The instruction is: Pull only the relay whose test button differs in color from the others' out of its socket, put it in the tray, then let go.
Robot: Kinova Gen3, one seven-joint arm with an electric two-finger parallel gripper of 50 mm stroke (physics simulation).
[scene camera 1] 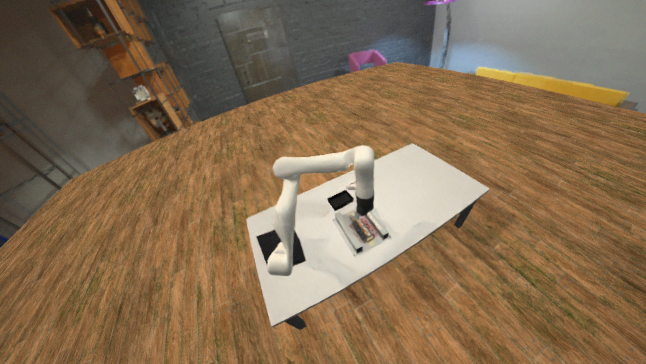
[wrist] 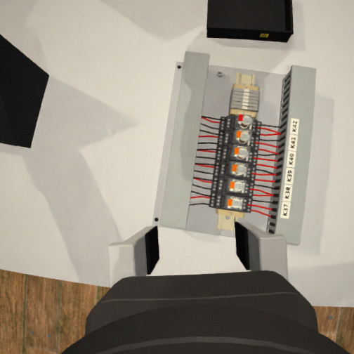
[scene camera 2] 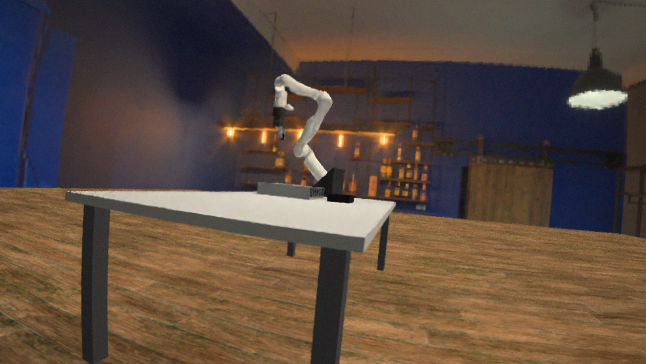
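Where they show: gripper, fingertip midpoint: (scene camera 1: 361,215) (scene camera 2: 281,139); arm's base, link origin: (scene camera 1: 284,248) (scene camera 2: 324,180).
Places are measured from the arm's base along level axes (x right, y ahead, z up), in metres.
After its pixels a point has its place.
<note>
In the wrist view a row of several relays stands in black sockets on the panel (wrist: 170,150). The relay with the red test button (wrist: 245,121) is at the row's top end, beside the grey terminal blocks; the other relays (wrist: 239,169) have orange buttons. The black tray (wrist: 248,36) (scene camera 1: 340,200) {x -0.202, y 0.515, z -0.107 m} (scene camera 2: 340,198) {x -0.202, y 0.593, z -0.090 m} stands on the table beyond the panel's top edge and looks empty where its inside shows. My gripper (wrist: 196,240) (scene camera 2: 282,136) {x 0.200, y 0.409, z 0.211 m} is open and empty, high above the table; in the wrist view its fingertips show below the panel's lower edge. The fingers are hidden in scene camera 1's view.
Grey wire ducts (wrist: 189,145) (wrist: 299,165) stand along both sides of the relay row, the right one with labels K37 to K42. Red and black wires run between ducts and sockets. The arm's black base plate (scene camera 1: 267,244) {x -0.058, y -0.076, z 0.042 m} (wrist: 20,100) is on the white table (scene camera 1: 425,185) {x 0.094, y 1.123, z -0.111 m} (scene camera 2: 225,215) {x -0.084, y 1.480, z -0.111 m}.
</note>
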